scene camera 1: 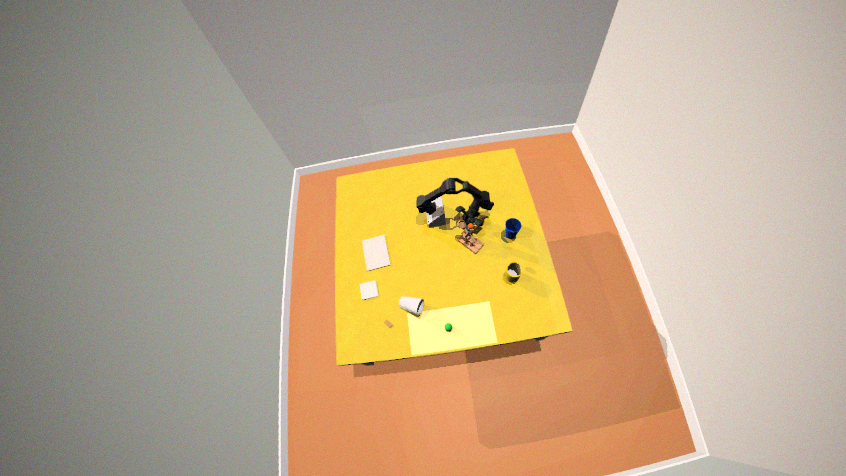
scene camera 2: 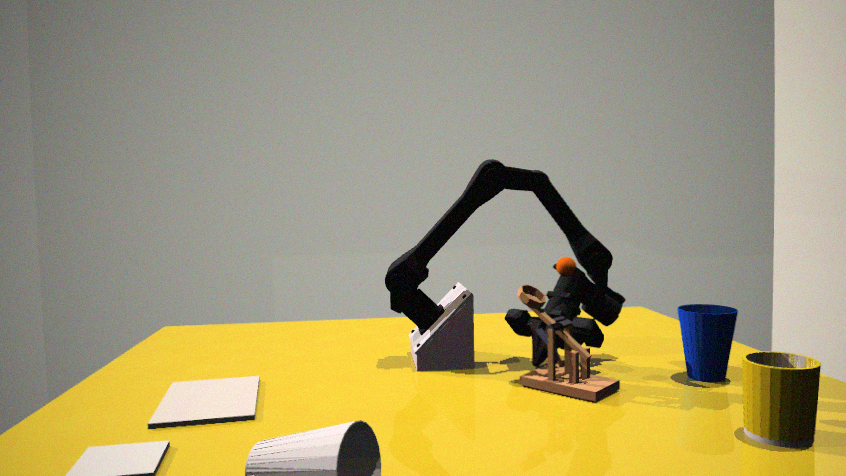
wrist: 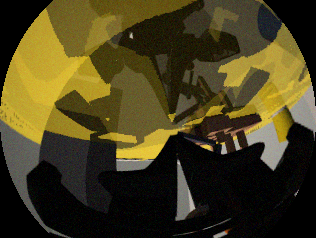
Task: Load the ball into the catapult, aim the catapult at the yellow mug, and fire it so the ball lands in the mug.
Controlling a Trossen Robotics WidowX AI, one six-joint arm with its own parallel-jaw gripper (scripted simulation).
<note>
The pictures show: the gripper, a wooden catapult and a blue cup.
The gripper also shows in the wrist view.
</note>
